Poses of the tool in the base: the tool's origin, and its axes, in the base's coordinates. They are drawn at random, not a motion.
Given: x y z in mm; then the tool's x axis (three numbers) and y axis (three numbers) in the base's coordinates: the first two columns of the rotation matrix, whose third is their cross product.
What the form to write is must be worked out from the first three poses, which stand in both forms.
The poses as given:
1: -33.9 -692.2 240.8 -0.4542 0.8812 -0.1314 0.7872 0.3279 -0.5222
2: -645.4 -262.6 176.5 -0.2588 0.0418 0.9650 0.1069 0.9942 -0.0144
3: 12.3 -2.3 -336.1 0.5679 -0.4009 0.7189 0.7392 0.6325 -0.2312
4: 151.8 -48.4 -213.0 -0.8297 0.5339 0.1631 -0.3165 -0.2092 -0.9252
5: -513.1 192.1 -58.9 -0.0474 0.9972 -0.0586 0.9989 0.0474 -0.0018
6: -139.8 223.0 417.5 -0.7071 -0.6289 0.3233 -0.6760 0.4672 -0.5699
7: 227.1 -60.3 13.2 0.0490 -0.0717 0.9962 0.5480 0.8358 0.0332
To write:
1: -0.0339 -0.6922 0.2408 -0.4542 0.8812 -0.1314 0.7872 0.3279 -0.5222
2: -0.6454 -0.2626 0.1765 -0.2588 0.0418 0.9650 0.1069 0.9942 -0.0144
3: 0.0123 -0.0023 -0.3361 0.5679 -0.4009 0.7189 0.7392 0.6325 -0.2312
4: 0.1518 -0.0484 -0.2130 -0.8297 0.5339 0.1631 -0.3165 -0.2092 -0.9252
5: -0.5131 0.1921 -0.0589 -0.0474 0.9972 -0.0586 0.9989 0.0474 -0.0018
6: -0.1398 0.2230 0.4175 -0.7071 -0.6289 0.3233 -0.6760 0.4672 -0.5699
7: 0.2271 -0.0603 0.0132 0.0490 -0.0717 0.9962 0.5480 0.8358 0.0332
